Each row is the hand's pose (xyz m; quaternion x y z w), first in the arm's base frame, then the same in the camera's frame.
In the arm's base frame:
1: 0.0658 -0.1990 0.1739 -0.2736 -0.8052 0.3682 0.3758
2: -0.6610 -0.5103 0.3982 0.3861 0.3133 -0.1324 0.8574
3: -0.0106 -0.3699 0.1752 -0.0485 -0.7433 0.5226 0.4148
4: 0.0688 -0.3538 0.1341 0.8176 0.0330 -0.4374 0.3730
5: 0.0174 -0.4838 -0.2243 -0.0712 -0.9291 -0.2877 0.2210
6: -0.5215 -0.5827 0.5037 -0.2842 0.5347 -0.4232 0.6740
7: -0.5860 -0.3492 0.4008 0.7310 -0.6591 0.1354 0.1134
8: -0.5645 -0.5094 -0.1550 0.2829 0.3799 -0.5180 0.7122
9: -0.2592 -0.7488 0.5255 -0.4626 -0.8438 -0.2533 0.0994
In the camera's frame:
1: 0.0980 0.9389 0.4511 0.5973 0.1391 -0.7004 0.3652
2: -0.6778 0.7917 0.2234 -0.5011 -0.3254 -0.2088 0.7742
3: -0.0702 0.9639 0.5293 0.5958 0.0101 -0.7923 0.1311
4: 0.0063 0.9757 0.5768 0.1770 -0.5298 0.0885 0.8247
5: -0.0374 0.7482 0.8840 0.1474 0.6885 -0.6272 0.3331
6: -0.6494 0.9770 0.2489 -0.4941 -0.3821 -0.7521 0.2102
7: -0.5180 0.7725 0.1481 0.1141 -0.2233 0.8741 0.4161
8: -0.4859 0.4628 0.6361 -0.2729 -0.5627 -0.4494 0.6378
9: -0.5767 1.2147 0.4363 0.2097 0.5626 -0.4282 0.6754

